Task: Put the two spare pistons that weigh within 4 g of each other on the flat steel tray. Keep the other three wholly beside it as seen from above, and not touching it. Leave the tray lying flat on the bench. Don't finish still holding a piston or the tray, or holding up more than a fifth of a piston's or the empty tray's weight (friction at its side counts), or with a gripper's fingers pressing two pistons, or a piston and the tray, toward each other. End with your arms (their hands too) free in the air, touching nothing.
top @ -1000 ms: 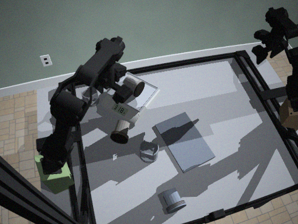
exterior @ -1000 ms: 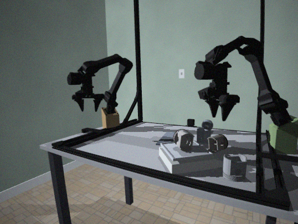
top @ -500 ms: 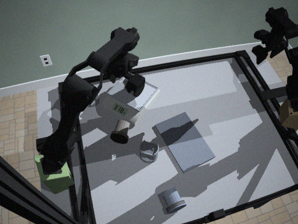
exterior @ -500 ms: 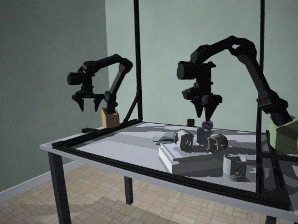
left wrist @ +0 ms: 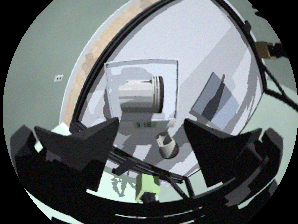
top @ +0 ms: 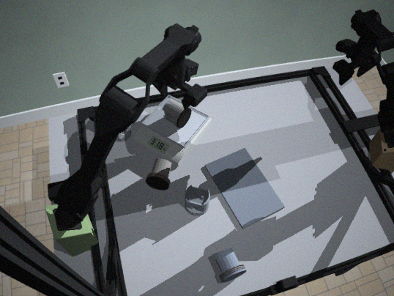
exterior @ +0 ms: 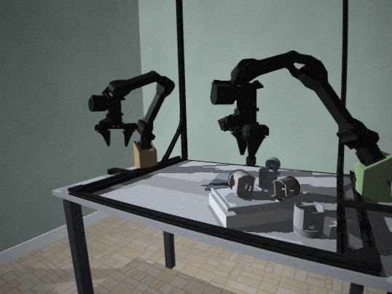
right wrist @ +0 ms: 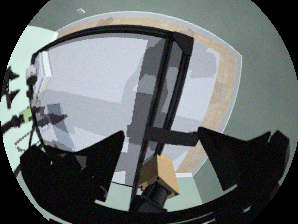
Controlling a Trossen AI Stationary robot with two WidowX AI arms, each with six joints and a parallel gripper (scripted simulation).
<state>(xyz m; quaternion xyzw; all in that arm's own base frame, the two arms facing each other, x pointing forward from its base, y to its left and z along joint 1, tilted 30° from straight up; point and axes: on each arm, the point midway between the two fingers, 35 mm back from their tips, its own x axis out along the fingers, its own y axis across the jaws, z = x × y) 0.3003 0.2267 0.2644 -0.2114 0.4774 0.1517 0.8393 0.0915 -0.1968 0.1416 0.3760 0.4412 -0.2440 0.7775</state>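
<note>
The white scale is 2 cm ahead of my left hand and 16 cm below it. From my left hand the other things lie so: flat steel tray 24 cm behind, 15 cm to the right, 20 cm below.
</note>
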